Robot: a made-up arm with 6 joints. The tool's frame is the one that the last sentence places. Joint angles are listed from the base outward.
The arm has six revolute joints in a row. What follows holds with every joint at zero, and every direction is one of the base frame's.
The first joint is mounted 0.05 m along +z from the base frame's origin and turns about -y.
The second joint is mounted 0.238 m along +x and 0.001 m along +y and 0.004 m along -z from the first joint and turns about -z.
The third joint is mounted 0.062 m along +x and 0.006 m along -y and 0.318 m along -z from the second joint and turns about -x.
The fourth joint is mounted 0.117 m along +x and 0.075 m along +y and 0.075 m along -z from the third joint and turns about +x.
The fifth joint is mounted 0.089 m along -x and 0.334 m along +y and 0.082 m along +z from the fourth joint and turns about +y.
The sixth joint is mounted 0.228 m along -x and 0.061 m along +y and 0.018 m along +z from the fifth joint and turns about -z.
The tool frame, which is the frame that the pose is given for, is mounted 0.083 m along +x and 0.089 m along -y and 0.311 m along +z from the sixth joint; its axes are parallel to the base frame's.
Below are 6 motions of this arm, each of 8 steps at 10 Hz.
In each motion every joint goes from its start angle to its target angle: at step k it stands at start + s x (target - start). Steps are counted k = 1, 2, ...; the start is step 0. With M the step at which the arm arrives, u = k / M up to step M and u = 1 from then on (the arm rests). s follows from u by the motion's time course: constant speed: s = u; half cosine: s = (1 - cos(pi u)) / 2; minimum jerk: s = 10 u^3 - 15 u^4 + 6 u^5.
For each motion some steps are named. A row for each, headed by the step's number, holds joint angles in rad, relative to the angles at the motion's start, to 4 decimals.
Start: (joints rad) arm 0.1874 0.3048 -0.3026 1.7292 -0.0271 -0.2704
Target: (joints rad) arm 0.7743 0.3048 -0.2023 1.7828 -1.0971 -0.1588
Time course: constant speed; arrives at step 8
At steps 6, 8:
6: 0.4402 0.0000 0.0752 0.0402 -0.8025 0.0837
8: 0.5869 0.0000 0.1003 0.0536 -1.0700 0.1116

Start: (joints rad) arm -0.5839 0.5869 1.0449 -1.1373 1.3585 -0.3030
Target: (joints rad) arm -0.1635 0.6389 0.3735 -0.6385 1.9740 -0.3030
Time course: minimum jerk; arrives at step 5
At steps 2, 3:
2: 0.1335 0.0165 -0.2131 0.1583 0.1954 0.0000
3: 0.2869 0.0355 -0.4583 0.3405 0.4201 0.0000

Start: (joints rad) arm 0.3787 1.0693 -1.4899 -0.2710 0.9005 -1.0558
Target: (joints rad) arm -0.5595 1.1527 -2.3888 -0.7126 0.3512 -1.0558
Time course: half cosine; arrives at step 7
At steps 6, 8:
6: -0.8917 0.0793 -0.8544 -0.4197 -0.5221 0.0000
8: -0.9382 0.0834 -0.8989 -0.4416 -0.5493 0.0000

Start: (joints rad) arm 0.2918 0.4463 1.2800 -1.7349 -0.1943 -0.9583
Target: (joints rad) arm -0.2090 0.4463 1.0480 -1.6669 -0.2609 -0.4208
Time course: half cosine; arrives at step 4
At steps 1, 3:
1: -0.0733 0.0000 -0.0340 0.0100 -0.0098 0.0787
3: -0.4275 0.0000 -0.1980 0.0580 -0.0568 0.4588

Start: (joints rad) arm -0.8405 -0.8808 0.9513 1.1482 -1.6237 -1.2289
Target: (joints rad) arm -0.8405 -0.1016 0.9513 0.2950 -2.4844 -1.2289
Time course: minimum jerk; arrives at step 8
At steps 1, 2, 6, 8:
1: 0.0000 0.0125 0.0000 -0.0137 -0.0138 0.0000
2: 0.0000 0.0807 0.0000 -0.0883 -0.0891 0.0000
6: 0.0000 0.6985 0.0000 -0.7649 -0.7716 0.0000
8: 0.0000 0.7792 0.0000 -0.8532 -0.8607 0.0000

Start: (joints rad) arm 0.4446 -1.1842 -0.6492 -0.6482 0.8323 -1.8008
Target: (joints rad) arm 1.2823 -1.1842 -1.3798 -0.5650 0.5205 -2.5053
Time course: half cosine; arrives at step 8
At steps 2, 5, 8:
2: 0.1227 0.0000 -0.1070 0.0122 -0.0457 -0.1032
5: 0.5791 0.0000 -0.5051 0.0575 -0.2156 -0.4871
8: 0.8377 0.0000 -0.7306 0.0832 -0.3118 -0.7045

